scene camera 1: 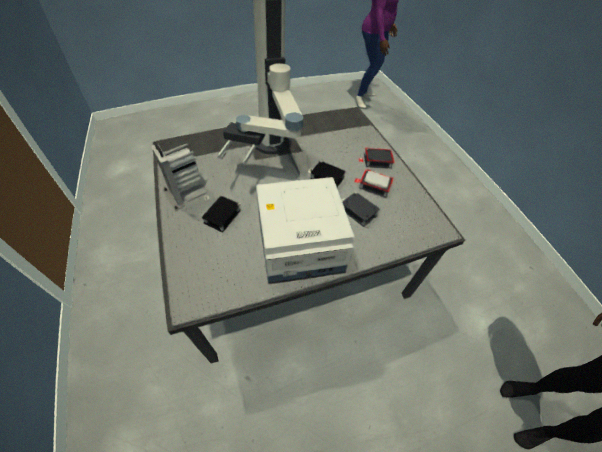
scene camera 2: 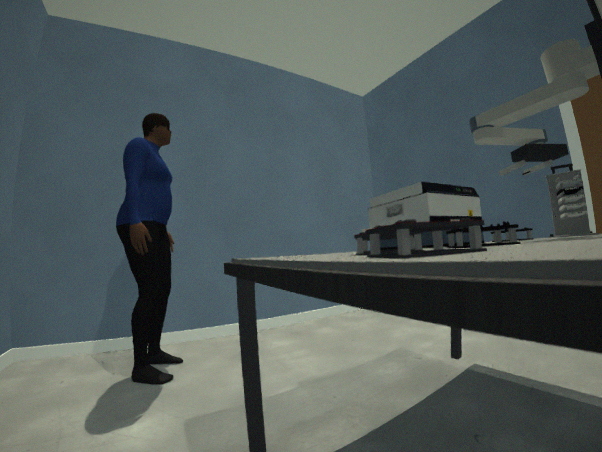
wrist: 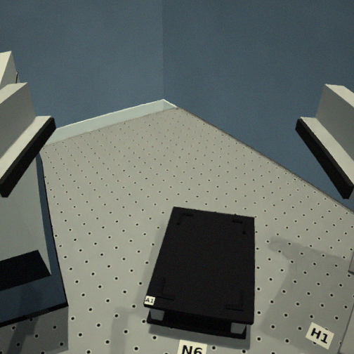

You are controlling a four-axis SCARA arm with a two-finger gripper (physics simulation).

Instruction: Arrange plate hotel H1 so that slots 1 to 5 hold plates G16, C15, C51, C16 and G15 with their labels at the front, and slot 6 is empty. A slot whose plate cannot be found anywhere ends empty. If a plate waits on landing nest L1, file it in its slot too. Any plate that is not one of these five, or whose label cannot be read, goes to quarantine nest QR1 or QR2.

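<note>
Hotel H1 (scene camera 1: 169,175) (scene camera 2: 554,210) stands at the table's back left with a stack of pale plates and one dark plate (scene camera 1: 187,167); their labels cannot be read. In the wrist view its H1 label (wrist: 319,335) shows at the lower right. My gripper (scene camera 1: 236,152) (scene camera 2: 524,169) (wrist: 175,101) is part-way open and empty, high above the table to the right of the hotel. Of two red-rimmed nests at the right, one (scene camera 1: 375,189) holds a white plate (scene camera 1: 377,179); the rear one (scene camera 1: 379,149) shows a dark top. Which nest is L1, QR1 or QR2 cannot be read.
Black nest N6 (scene camera 1: 221,213) (wrist: 205,260) bears no plate. A large white instrument (scene camera 1: 305,215) (scene camera 2: 425,206) (wrist: 20,220) stands at the table's middle. A black nest (scene camera 1: 328,173) and a dark grey nest (scene camera 1: 361,207) stand near it. Two people stand beyond the table.
</note>
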